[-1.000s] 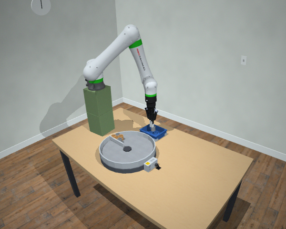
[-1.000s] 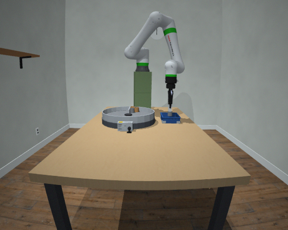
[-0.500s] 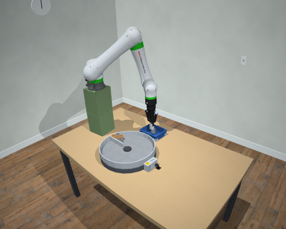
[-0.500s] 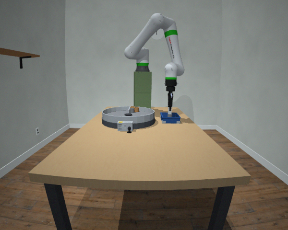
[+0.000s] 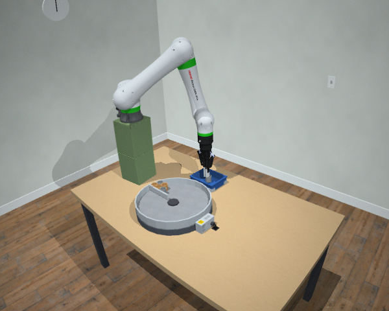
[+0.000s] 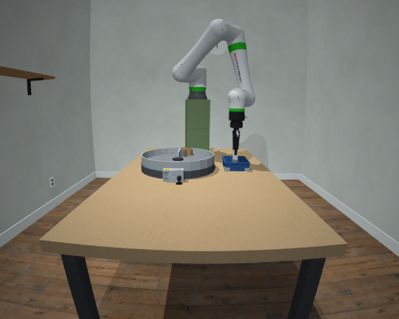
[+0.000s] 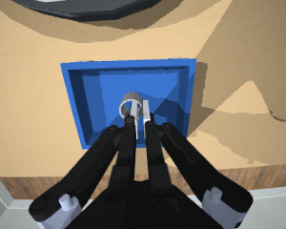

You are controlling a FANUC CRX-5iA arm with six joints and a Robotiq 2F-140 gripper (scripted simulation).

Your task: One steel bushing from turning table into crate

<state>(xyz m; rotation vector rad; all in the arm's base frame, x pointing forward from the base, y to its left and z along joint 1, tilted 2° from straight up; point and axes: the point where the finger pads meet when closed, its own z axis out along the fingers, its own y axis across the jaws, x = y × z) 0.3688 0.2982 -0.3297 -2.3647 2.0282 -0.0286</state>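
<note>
The blue crate lies 50 mm below my hand and 10 mm ahead of it. The rest, counted from my hand: grey round turning table (330 mm to the right, 110 mm ahead, 20 mm below).
</note>
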